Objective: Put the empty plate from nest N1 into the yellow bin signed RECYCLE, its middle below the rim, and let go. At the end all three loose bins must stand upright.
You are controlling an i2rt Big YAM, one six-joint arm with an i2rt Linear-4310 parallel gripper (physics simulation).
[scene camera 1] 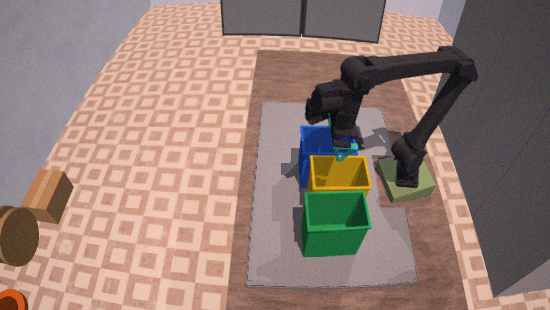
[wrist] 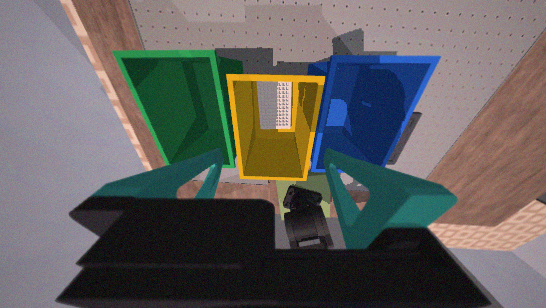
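Seen in the pictures: gripper, fingertip midpoint: [scene camera 1: 336,148] [wrist: 273,154]; arm's base, origin of the base link: [scene camera 1: 407,174] [wrist: 301,199].
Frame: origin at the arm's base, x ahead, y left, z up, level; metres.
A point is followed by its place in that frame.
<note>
The white gridded plate [wrist: 284,105] {x 0.289, y 0.155, z -0.025 m} lies low inside the yellow bin [scene camera 1: 341,188] {x 0.258, y 0.236, z 0.142 m} [wrist: 275,78] {x 0.351, y 0.195, z 0.143 m}, well below its rim. In the scene view the plate does not show. The green bin [scene camera 1: 332,242] {x 0.250, y 0.374, z 0.060 m} [wrist: 223,110] {x 0.290, y 0.258, z 0.143 m} and the blue bin [scene camera 1: 304,165] {x 0.385, y 0.127, z 0.084 m} [wrist: 385,59] {x 0.407, y 0.071, z 0.143 m} stand on either side of the yellow bin. All three bins stand upright. No sign can be read on them. My gripper [scene camera 1: 346,151] {x 0.297, y 0.180, z 0.243 m} [wrist: 273,154] {x 0.297, y 0.180, z 0.243 m} is open and empty, with its teal fingers apart. It is above the bins, outside them, near the border of the yellow and blue bins.
The bins stand on a grey perforated mat [scene camera 1: 270,270] {x 0.411, y 0.464, z -0.037 m} on a brown wooden surface [scene camera 1: 280,75] {x 0.618, y -0.534, z -0.049 m}. The arm's base sits on an olive block [scene camera 1: 395,192] {x 0.043, y 0.085, z -0.015 m} to the right of the bins. A cardboard box [scene camera 1: 47,195] and a round brown object [scene camera 1: 20,237] are at the far left.
</note>
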